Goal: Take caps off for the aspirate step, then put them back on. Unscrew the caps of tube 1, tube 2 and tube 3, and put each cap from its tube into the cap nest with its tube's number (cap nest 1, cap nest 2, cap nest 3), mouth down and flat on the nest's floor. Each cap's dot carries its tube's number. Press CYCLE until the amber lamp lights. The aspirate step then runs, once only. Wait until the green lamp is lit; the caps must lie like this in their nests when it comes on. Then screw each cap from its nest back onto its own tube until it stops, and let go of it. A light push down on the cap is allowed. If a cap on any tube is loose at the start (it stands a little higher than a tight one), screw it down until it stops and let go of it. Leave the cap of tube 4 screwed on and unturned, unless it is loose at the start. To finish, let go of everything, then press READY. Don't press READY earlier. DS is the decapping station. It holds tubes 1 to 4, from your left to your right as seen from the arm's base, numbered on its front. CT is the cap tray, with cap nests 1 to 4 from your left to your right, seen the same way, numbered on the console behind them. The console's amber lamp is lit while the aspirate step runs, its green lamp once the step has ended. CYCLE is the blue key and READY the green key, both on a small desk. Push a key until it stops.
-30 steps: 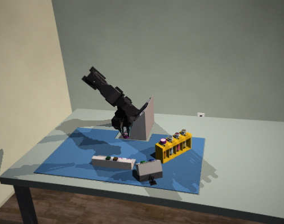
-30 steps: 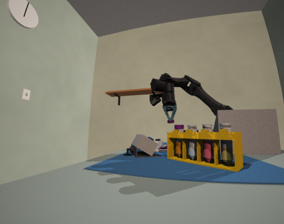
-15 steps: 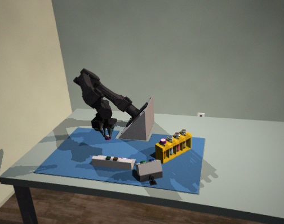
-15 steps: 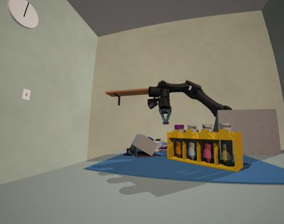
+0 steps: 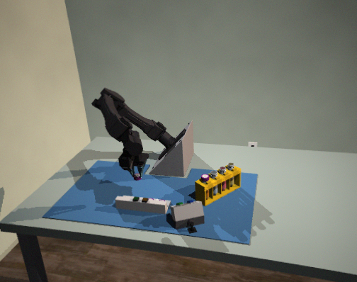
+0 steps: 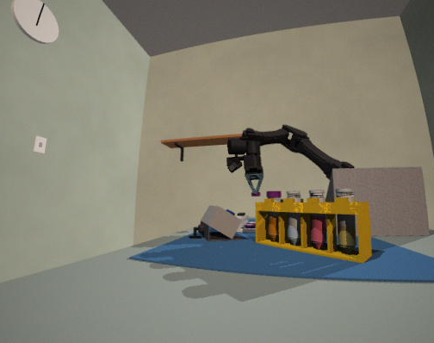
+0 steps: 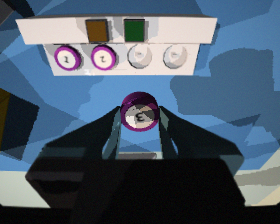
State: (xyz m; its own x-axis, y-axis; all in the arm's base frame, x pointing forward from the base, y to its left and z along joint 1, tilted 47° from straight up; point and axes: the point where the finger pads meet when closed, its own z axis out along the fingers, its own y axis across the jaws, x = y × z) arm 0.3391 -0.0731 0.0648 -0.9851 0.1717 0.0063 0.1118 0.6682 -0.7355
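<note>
Now: the green ready key 100 mm ahead of my hand, 190 mm to the left of it and 70 mm below it. The rest, counted from my hand: blue cycle key (80 mm ahead, 230 mm to the left, 70 mm below); then small key desk (100 mm ahead, 210 mm to the left, 80 mm below).
</note>
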